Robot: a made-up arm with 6 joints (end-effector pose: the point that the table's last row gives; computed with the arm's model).
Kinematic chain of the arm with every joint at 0, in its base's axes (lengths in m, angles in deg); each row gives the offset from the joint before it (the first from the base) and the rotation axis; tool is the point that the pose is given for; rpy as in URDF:
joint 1: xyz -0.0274 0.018 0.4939 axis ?
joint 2: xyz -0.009 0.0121 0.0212 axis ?
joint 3: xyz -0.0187 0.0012 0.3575 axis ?
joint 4: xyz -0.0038 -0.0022 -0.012 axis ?
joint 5: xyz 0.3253 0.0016 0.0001 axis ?
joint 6: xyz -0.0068 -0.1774 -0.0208 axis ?
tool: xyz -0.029 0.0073 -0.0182 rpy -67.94 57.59 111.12
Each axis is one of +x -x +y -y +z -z.
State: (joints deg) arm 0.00 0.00 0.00 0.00 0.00 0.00
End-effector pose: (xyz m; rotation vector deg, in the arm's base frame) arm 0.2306 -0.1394 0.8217 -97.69 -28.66 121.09
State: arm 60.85 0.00 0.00 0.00 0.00 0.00
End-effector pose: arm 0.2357 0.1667 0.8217 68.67 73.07 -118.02
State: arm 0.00 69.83 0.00 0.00 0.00 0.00
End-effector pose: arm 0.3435 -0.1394 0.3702 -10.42 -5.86 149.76
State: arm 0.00 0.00 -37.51 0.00 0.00 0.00
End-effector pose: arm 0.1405 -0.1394 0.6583 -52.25 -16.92 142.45
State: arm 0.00 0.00 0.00 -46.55 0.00 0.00
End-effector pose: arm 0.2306 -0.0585 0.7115 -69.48 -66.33 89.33
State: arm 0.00 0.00 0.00 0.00 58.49 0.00
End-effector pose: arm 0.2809 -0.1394 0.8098 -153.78 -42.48 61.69
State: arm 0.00 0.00 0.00 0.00 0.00 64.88
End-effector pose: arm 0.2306 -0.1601 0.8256 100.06 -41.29 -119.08
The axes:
joint 1: +z
joint 2: +y
joint 3: -y
joint 4: -x
joint 5: -y
joint 6: -x

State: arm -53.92 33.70 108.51 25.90 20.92 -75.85
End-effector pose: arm -0.0116 -0.2457 1.1149 167.39 39.71 -28.23
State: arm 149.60 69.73 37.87 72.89 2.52 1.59
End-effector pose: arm -0.5373 0.4070 0.6216 38.42 38.10 8.70
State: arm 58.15 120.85 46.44 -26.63 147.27 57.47
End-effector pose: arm 0.2813 0.2088 -0.0330 173.25 8.11 -48.04
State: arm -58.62 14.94 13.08 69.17 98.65 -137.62
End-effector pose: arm 0.1105 -0.3648 0.9880 -62.25 -116.12 100.53
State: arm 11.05 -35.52 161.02 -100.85 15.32 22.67
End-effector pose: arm -0.6018 -0.0007 0.8790 38.98 73.26 70.85
